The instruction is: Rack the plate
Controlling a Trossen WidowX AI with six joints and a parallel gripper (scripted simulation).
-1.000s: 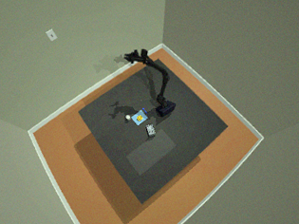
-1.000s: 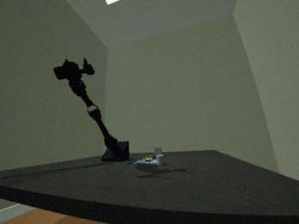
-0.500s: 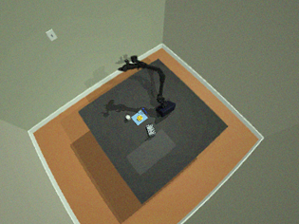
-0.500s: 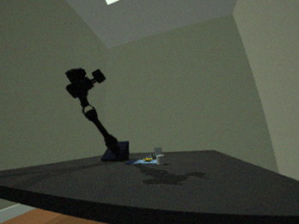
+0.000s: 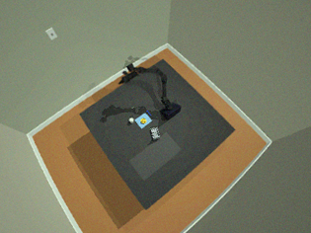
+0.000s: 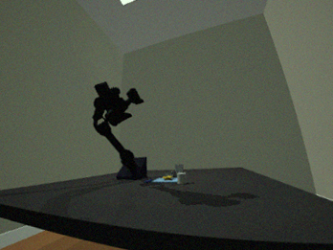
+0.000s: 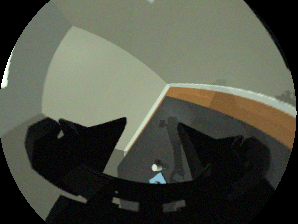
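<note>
Now: gripper tip 3 cm short of the yellow plate, 37 cm to the right of it and 32 cm above it. Round my gripper tip: light blue mat (2 cm ahead, 36 cm to the left, 33 cm below); white cup (12 cm ahead, 28 cm to the left, 31 cm below); dish rack (3 cm ahead, 56 cm to the left, 31 cm below).
</note>
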